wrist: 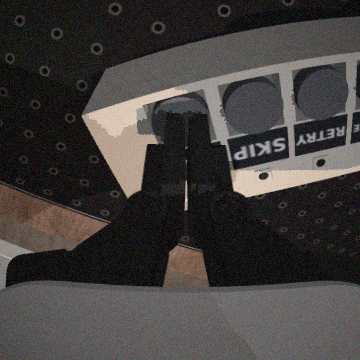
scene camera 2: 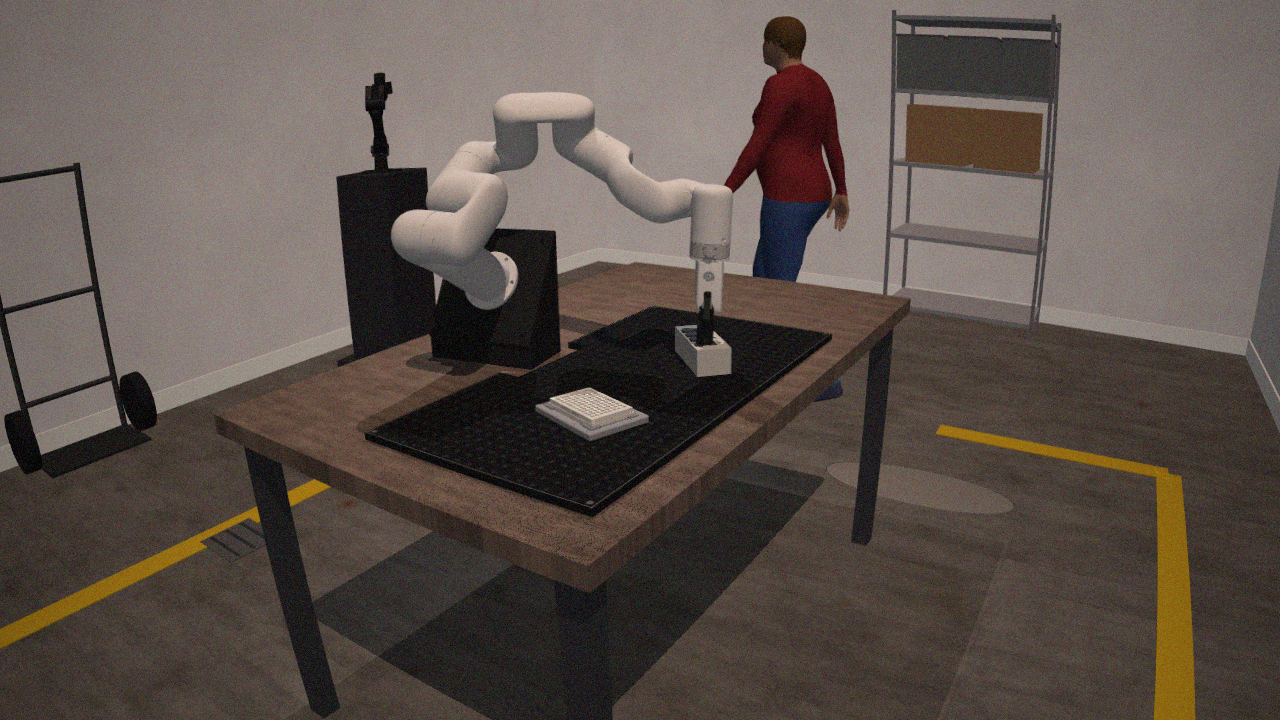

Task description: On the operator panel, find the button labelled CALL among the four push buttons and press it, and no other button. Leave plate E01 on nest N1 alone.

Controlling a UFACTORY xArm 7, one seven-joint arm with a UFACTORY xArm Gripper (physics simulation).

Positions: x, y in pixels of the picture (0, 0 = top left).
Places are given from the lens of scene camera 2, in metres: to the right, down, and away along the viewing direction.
plate E01 [scene camera 2: 587, 405]: -0.09, 0.08, 1.37
white operator panel [scene camera 2: 715, 359]: 0.14, 0.00, 1.56
nest N1 [scene camera 2: 569, 423]: -0.11, 0.10, 1.33
The marked spots on the white operator panel and the nest N1 are 0.36 m apart.
